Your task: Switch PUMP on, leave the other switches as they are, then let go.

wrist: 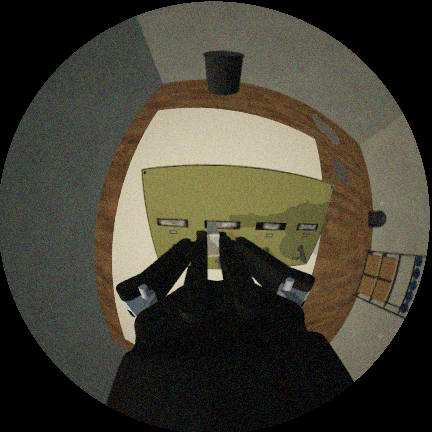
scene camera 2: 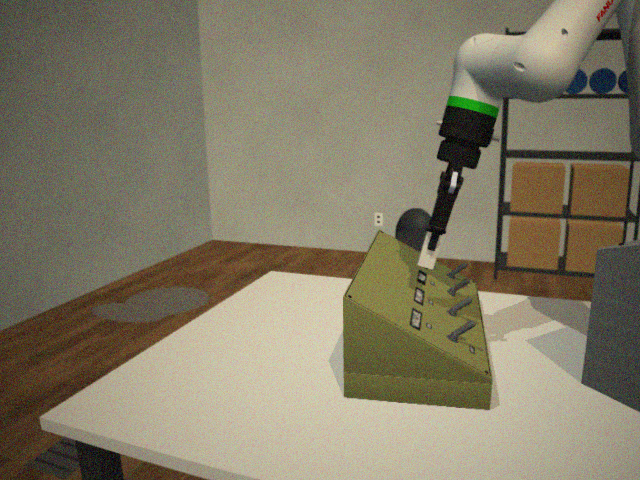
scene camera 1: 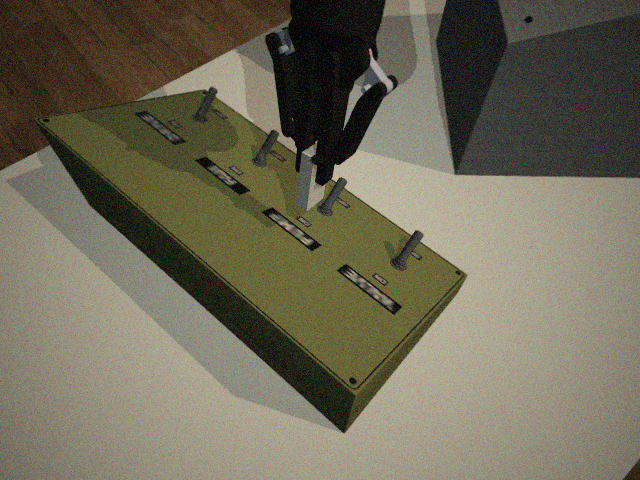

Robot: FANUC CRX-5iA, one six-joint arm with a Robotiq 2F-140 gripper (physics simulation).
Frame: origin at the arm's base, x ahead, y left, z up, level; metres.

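Seen in the pictures: gripper, fingertip midpoint: (wrist: 211,229) (scene camera 2: 424,266) (scene camera 1: 309,201).
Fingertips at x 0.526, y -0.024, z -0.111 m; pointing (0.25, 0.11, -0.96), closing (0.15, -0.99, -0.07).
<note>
Pixels of each thing's top centre, then the offset from my fingertips to it. Level surfaces: height alone.
- PUMP lever, top centre: (scene camera 1: 335,185) (scene camera 2: 461,296) 0.027 m right, 0.070 m back, 0.064 m down
- VALVE lever, top centre: (scene camera 1: 412,240) (scene camera 2: 463,320) 0.093 m left, 0.080 m back, 0.064 m down
- FAN lever, top centre: (scene camera 1: 266,137) (scene camera 2: 460,277) 0.147 m right, 0.060 m back, 0.064 m down
- DRIVE lever, top centre: (scene camera 1: 204,93) (scene camera 2: 459,262) (wrist: 306,256) 0.266 m right, 0.049 m back, 0.064 m down
- pale table, surface height: 0.196 m down
The sloped olive panel (scene camera 1: 206,222) (scene camera 2: 392,341) (wrist: 225,195) bears a row of toggle levers. The PUMP lever (scene camera 1: 332,196) (scene camera 2: 460,305) leans away from its label (scene camera 1: 292,228) (scene camera 2: 418,296) (wrist: 230,225), the same way as the VALVE lever (scene camera 1: 406,250) (scene camera 2: 461,330), the FAN lever (scene camera 1: 265,148) (scene camera 2: 458,285) and the DRIVE lever (scene camera 1: 205,104) (scene camera 2: 457,270) (wrist: 302,253). My gripper (scene camera 1: 309,178) (scene camera 2: 427,257) (wrist: 211,229) is shut and empty. Its pale tips are over the panel, on the label side of the PUMP lever. In the wrist view the fingers hide the PUMP lever. Whether the tips touch the panel is unclear.
The panel stands on a pale table (scene camera 1: 129,413) (scene camera 2: 206,392) (wrist: 220,132). A large grey block (scene camera 1: 568,98) (scene camera 2: 615,320) stands on the lever side of the panel. A dark bin (wrist: 223,74) and a shelf rack (scene camera 2: 503,180) stand beyond the table.
</note>
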